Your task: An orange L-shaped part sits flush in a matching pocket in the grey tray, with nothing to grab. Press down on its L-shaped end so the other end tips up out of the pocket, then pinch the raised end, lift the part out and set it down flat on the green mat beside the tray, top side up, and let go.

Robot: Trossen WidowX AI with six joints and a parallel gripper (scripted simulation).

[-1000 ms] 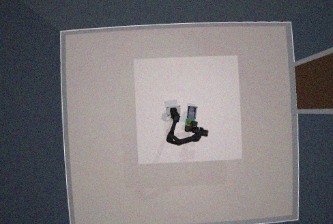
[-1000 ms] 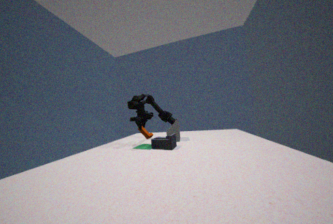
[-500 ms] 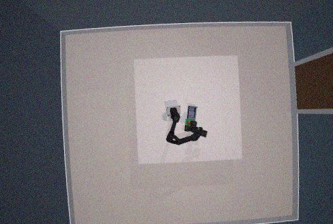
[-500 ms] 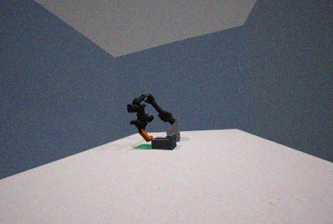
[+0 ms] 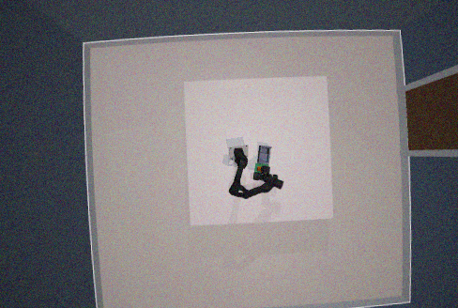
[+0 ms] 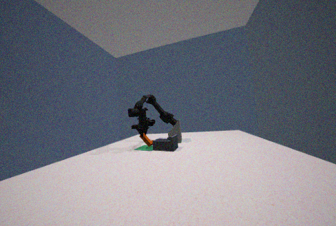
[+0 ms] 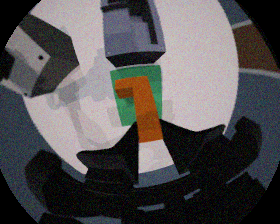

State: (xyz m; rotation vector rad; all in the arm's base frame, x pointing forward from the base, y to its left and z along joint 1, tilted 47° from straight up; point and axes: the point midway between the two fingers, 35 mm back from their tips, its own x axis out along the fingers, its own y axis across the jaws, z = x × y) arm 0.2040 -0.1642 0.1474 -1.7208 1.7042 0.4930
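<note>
Right now my gripper tip is 20 mm to the right of the green mat and 100 mm above it. Also, from my gripper tip: orange L-shaped part: 10 mm behind, 30 mm to the left, 30 mm below.
</note>
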